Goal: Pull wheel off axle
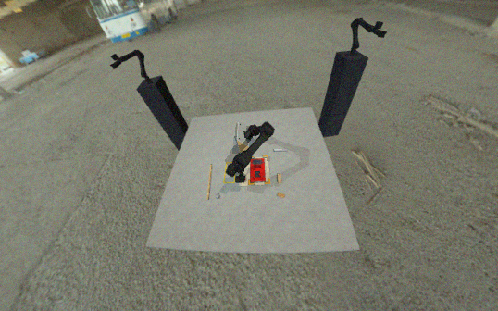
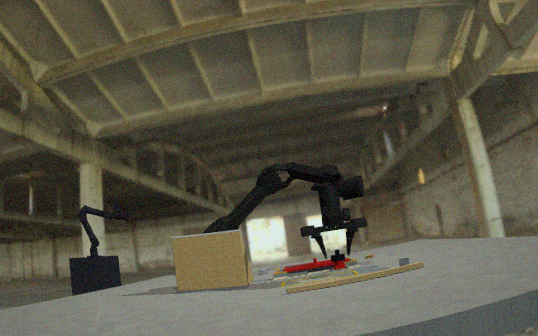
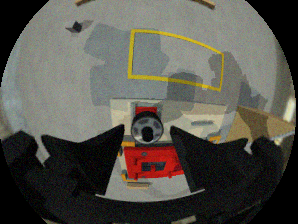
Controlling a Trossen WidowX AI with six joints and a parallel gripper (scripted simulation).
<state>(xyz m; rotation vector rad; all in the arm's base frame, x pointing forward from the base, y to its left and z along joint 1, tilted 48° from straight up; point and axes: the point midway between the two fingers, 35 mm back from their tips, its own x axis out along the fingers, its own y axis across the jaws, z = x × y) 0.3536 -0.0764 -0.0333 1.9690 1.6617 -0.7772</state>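
Now: gripper tip right at the black wheel. Round my gripper tip: grey bit (120 mm ahead, 190 mm to the right, 30 mm below); then wooden stick (20 mm behind, 260 mm to the right, 30 mm below); then grey bar (200 mm behind, 320 mm to the left, 30 mm below).
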